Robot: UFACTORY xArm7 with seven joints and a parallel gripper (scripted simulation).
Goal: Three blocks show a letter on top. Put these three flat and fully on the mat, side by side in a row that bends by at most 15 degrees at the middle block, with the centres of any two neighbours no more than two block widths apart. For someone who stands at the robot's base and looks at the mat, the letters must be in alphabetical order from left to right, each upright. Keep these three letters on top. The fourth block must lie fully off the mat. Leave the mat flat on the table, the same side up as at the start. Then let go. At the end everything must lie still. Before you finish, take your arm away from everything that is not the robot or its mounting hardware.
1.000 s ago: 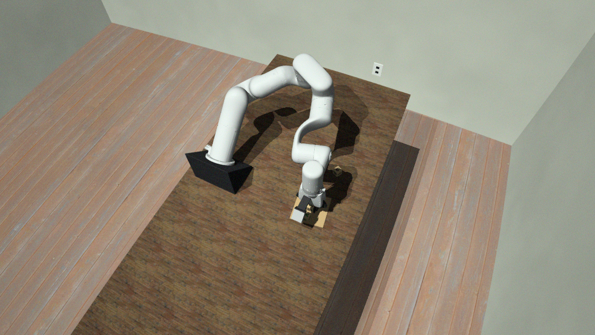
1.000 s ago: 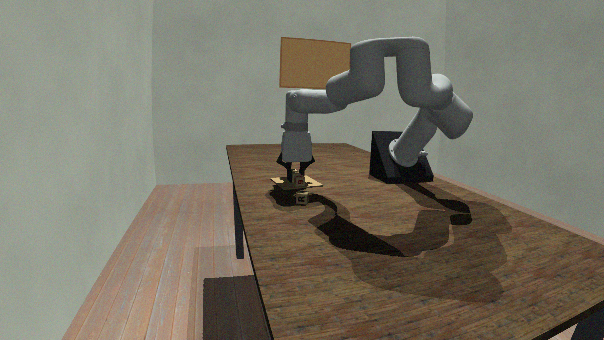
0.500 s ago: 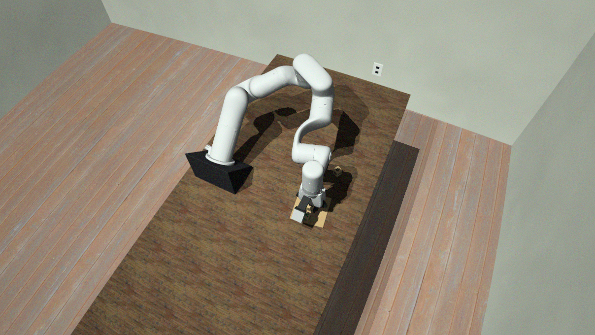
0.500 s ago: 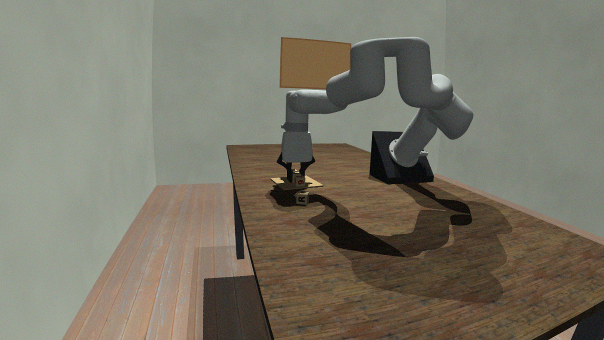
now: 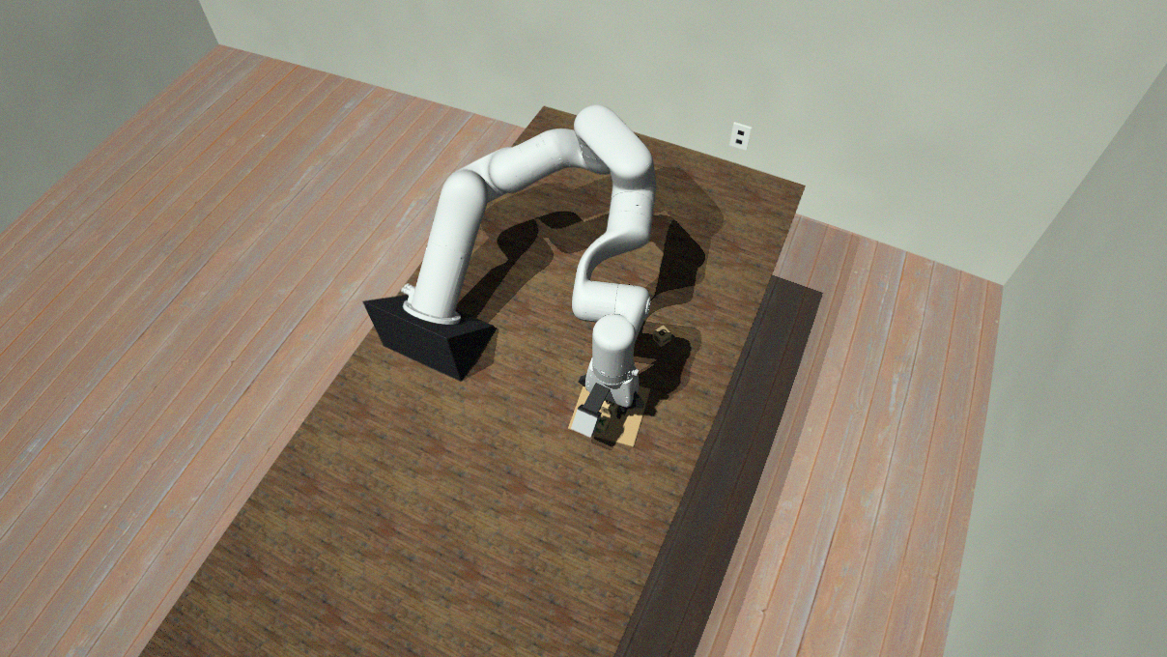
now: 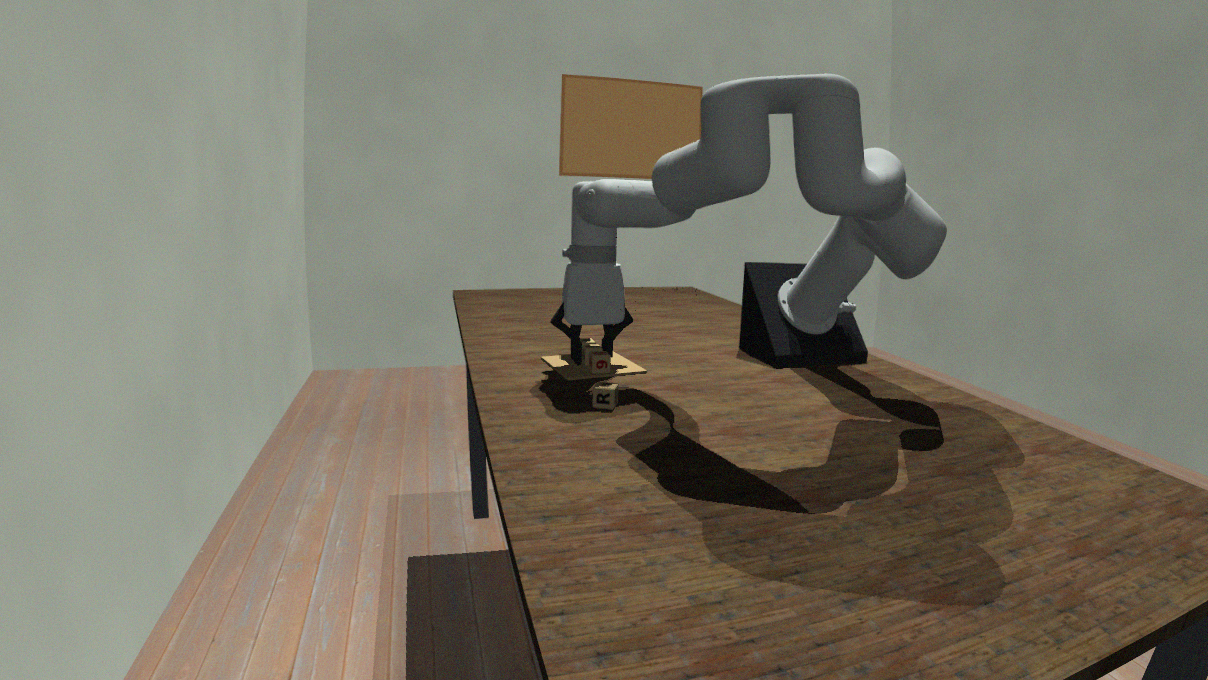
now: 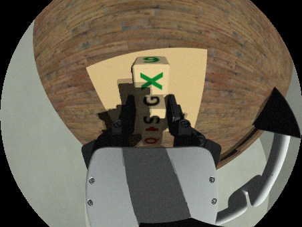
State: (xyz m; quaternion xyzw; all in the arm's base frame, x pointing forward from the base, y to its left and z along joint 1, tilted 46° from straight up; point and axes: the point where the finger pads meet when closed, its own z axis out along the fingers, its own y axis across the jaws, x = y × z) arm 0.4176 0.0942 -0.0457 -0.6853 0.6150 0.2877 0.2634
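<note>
My hand is 10 mm above the S block. From my hand the other things lie so: red-marked block 50 mm to the left, 10 mm below; tan mat 20 mm below.
</note>
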